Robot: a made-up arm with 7 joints. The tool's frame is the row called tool.
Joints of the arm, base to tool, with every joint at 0 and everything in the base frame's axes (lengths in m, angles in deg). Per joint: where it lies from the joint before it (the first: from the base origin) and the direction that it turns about. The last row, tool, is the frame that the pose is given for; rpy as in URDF.
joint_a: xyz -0.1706 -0.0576 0.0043 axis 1 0 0
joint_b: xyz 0.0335 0.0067 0.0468 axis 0 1 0
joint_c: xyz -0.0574 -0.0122 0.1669 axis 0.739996 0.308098 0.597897
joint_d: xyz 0.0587 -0.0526 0.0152 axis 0 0 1
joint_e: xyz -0.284 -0.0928 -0.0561 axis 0 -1 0
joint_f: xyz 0.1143 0.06 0.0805 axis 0 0 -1
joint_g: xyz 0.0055 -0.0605 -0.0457 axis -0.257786 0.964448 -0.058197
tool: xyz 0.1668 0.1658 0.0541 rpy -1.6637 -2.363 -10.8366
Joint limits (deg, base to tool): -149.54..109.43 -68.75..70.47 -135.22..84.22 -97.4..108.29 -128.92..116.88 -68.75..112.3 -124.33..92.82
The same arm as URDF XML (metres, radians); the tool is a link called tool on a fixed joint. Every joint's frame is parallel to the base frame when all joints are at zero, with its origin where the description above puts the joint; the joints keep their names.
<robot name="arm">
<joint name="tool_joint" type="fixed"><parent link="link7"/><child link="tool"/><origin xyz="0.1668 0.1658 0.0541" rpy="-0.029 -0.0412 -0.1891"/></joint>
<joint name="joint_g" type="revolute"><parent link="link6"/><child link="link7"/><origin xyz="0.0055 -0.0605 -0.0457"/><axis xyz="-0.257811 0.964441 -0.058202"/><limit lower="-2.17" upper="1.62"/></joint>
<joint name="joint_f" type="revolute"><parent link="link5"/><child link="link6"/><origin xyz="0.1143 0.06 0.0805"/><axis xyz="0 0 -1"/><limit lower="-1.1999" upper="1.96"/></joint>
<joint name="joint_e" type="revolute"><parent link="link4"/><child link="link5"/><origin xyz="-0.284 -0.0928 -0.0561"/><axis xyz="0 -1 0"/><limit lower="-2.2501" upper="2.0399"/></joint>
<joint name="joint_d" type="revolute"><parent link="link3"/><child link="link4"/><origin xyz="0.0587 -0.0526 0.0152"/><axis xyz="0 0 1"/><limit lower="-1.7" upper="1.89"/></joint>
<joint name="joint_c" type="revolute"><parent link="link2"/><child link="link3"/><origin xyz="-0.0574 -0.0122 0.1669"/><axis xyz="0.739996 0.308098 0.597897"/><limit lower="-2.36" upper="1.4699"/></joint>
<joint name="joint_b" type="revolute"><parent link="link1"/><child link="link2"/><origin xyz="0.0335 0.0067 0.0468"/><axis xyz="0 1 0"/><limit lower="-1.1999" upper="1.2299"/></joint>
<joint name="joint_a" type="revolute"><parent link="base_link"/><child link="link1"/><origin xyz="-0.1706 -0.0576 0.0043"/><axis xyz="1 0 0"/><limit lower="-2.61" upper="1.9099"/></joint>
<link name="base_link"/>
<link name="link1"/>
<link name="link2"/>
<link name="link3"/>
<link name="link4"/>
<link name="link5"/>
<link name="link6"/>
<link name="link7"/>
<link name="tool"/>
</robot>

